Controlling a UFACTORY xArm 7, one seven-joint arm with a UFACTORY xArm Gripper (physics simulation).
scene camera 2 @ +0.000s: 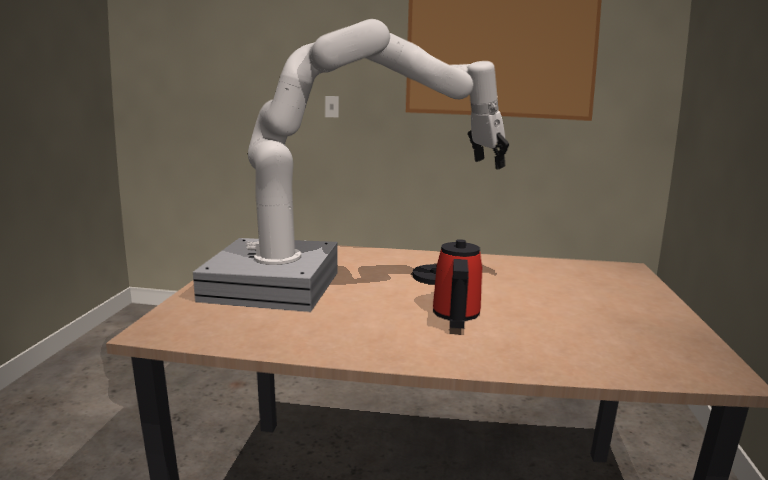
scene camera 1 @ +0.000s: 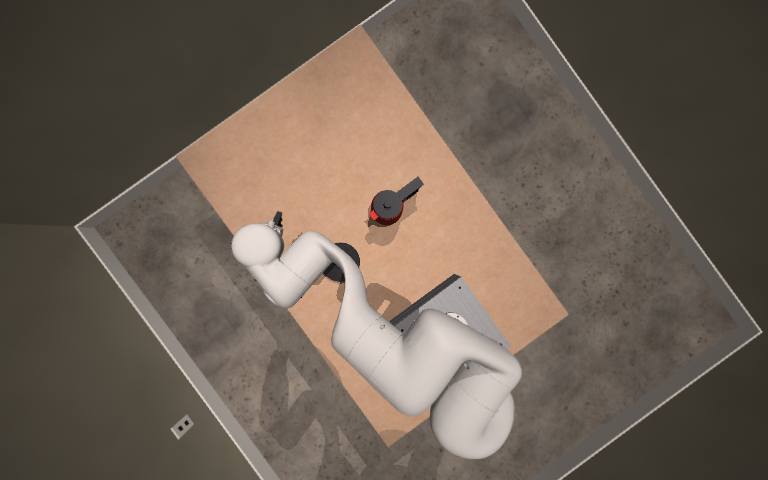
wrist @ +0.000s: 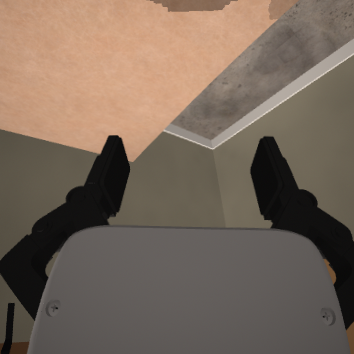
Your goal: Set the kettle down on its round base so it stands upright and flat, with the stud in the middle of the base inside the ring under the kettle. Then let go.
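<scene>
The red kettle (scene camera 1: 386, 216) (scene camera 2: 444, 291) with a black lid stands upright on the table, apart from its base. Its black handle (scene camera 1: 410, 189) (scene camera 2: 459, 294) points to the upper right in scene camera 1 and toward the viewer in scene camera 2. The round black base (scene camera 1: 350, 255) (scene camera 2: 421, 275) lies on the table, partly hidden by the arm in scene camera 1 and by the kettle in scene camera 2. Its stud cannot be made out clearly, and the ring under the kettle is hidden. My gripper (scene camera 2: 488, 163) (wrist: 189, 151) is open and empty, high above the table and away from the kettle.
The wooden table (scene camera 1: 294, 124) (scene camera 2: 594, 333) carries my arm's grey mounting block (scene camera 1: 475, 302) (scene camera 2: 252, 293), on the base's side away from the gripper. The arm (scene camera 1: 373, 339) (scene camera 2: 419, 62) arches high over the table. The wrist view shows a table corner, floor and walls.
</scene>
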